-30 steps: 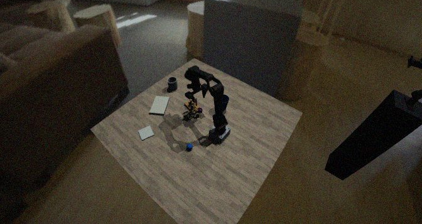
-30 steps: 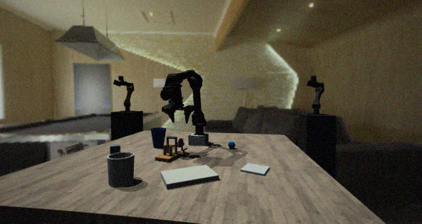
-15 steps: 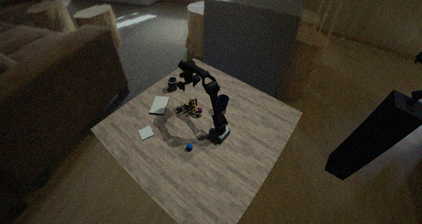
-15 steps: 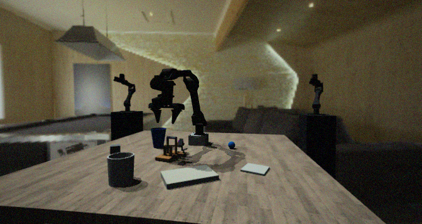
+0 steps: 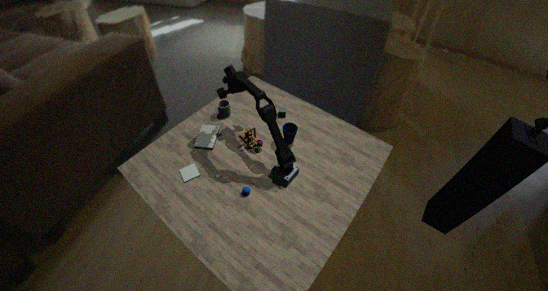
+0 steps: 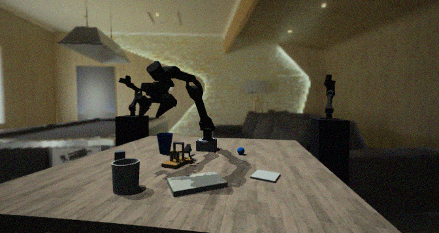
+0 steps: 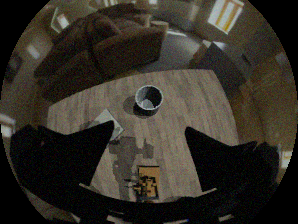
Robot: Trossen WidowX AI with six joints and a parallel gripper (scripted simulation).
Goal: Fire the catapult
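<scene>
My gripper tip is 310 mm past the purple ball, 190 mm above it and 70 mm to the right of it. Also, from my gripper tip: white flat slab (240 mm below, 210 mm to the left, 30 mm ahead); white mug (220 mm below, 110 mm ahead, 20 mm to the right); wooden catapult (240 mm behind, 200 mm below, 70 mm to the left).
</scene>
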